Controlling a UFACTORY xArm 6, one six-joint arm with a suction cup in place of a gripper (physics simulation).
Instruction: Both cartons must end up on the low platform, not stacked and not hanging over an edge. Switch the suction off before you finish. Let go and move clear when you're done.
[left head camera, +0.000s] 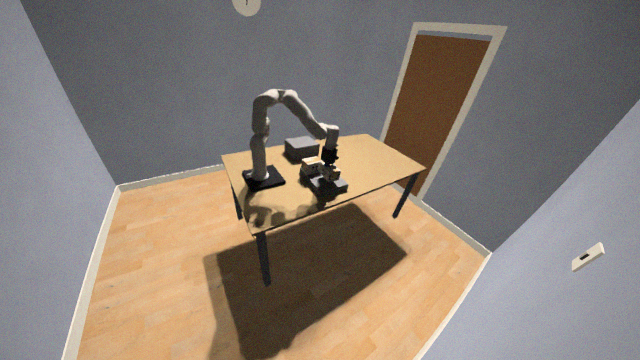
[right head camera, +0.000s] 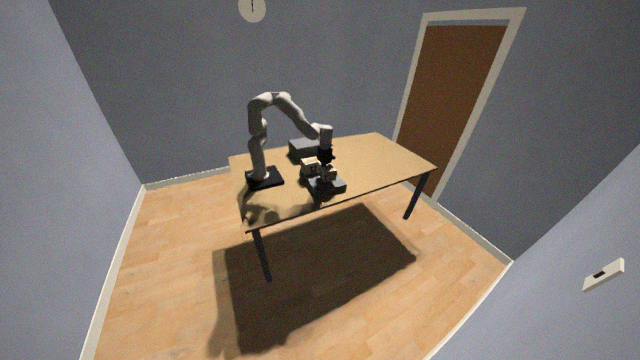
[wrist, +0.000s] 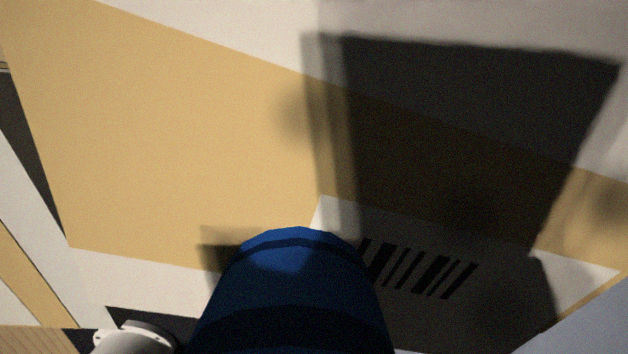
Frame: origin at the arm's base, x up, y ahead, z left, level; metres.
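Seen in the pictures: hand, tool point: (left head camera: 326, 167) (right head camera: 323, 167) (wrist: 302, 243); arm's base, link origin: (left head camera: 260, 176) (right head camera: 260, 176) (wrist: 139, 339).
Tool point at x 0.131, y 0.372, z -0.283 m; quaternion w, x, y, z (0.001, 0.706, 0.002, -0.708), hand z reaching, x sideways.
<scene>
Pixels of each thing's top centre, then the offset from my tool point to it. Level surfaces: height alone.
- low grey platform, top centre: (right head camera: 322, 175) (left head camera: 323, 175) dx -0.106, dy +0.023, dz +0.043 m
- taller grey box, top centre: (left head camera: 302, 141) (right head camera: 305, 142) dx -0.034, dy +0.117, dz +0.483 m
- table, surface height: dx -0.154 m
Two white and tan cartons are at the low grey platform (left head camera: 341, 186) (right head camera: 336, 188) near the table's front edge. One carton (left head camera: 312, 164) (right head camera: 310, 165) (wrist: 25, 280) stands at the platform's back left end. My suction cup (left head camera: 329, 166) (right head camera: 326, 164) (wrist: 300, 237) points down and is shut on the other carton (left head camera: 332, 173) (right head camera: 329, 173) (wrist: 175, 150), at its top face. That carton is over the platform's front right part, close beside the first. Whether its underside touches the platform is too small to tell. In the wrist view its tan band and barcode show, partly in shadow.
A taller grey box (left head camera: 301, 147) (right head camera: 302, 148) stands on the table (left head camera: 380, 162) (right head camera: 390, 160) behind the cartons. The arm's black base plate (left head camera: 275, 180) (right head camera: 274, 179) is to the left of the platform. The table's front edge runs close to the platform.
</scene>
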